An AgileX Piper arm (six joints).
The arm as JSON. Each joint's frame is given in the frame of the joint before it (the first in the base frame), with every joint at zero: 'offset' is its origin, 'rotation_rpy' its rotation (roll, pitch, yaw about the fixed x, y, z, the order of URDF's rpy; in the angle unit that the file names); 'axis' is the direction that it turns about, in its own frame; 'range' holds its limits. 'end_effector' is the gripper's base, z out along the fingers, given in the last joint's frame.
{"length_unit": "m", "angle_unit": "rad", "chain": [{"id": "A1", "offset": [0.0, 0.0, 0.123], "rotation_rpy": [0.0, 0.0, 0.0], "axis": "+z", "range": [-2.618, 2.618]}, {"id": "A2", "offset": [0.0, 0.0, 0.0], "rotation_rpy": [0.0, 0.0, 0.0], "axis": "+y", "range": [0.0, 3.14]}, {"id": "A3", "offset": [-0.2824, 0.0, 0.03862], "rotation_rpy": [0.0, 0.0, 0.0], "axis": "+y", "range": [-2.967, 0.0]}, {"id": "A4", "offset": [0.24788, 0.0, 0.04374], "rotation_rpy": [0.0, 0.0, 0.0], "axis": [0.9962, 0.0, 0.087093], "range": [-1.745, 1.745]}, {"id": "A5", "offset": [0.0, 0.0, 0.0], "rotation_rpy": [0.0, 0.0, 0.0], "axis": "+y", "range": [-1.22, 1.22]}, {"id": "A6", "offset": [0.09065, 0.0, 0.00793], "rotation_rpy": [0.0, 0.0, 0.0], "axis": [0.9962, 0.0, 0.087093], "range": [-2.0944, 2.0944]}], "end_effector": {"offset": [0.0, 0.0, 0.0], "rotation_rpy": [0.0, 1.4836, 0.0]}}
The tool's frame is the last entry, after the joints.
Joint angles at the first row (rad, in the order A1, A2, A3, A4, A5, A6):
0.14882 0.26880 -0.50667 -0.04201 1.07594 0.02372
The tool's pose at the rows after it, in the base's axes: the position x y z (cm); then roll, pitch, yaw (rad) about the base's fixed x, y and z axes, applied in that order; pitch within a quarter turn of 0, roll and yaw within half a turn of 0:
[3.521 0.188 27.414 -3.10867 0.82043 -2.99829]
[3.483 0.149 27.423 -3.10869 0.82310 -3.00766]
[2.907 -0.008 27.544 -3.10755 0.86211 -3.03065]
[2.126 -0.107 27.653 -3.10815 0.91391 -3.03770]
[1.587 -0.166 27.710 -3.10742 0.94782 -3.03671]
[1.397 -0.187 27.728 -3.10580 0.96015 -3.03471]
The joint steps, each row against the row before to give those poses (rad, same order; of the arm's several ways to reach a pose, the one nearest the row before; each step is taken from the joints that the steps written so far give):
-0.00002 0.00001 -0.00002 0.00003 0.00000 -0.00003
-0.00921 -0.00266 0.00002 -0.00013 -0.00002 0.00017
-0.02364 -0.03868 0.00019 -0.00090 -0.00053 -0.00014
-0.00761 -0.05192 0.00088 0.00098 -0.00080 -0.00098
0.00004 -0.03490 0.00000 -0.00004 0.00098 -0.00070
0.00004 -0.01239 0.00000 -0.00004 0.00002 -0.00114

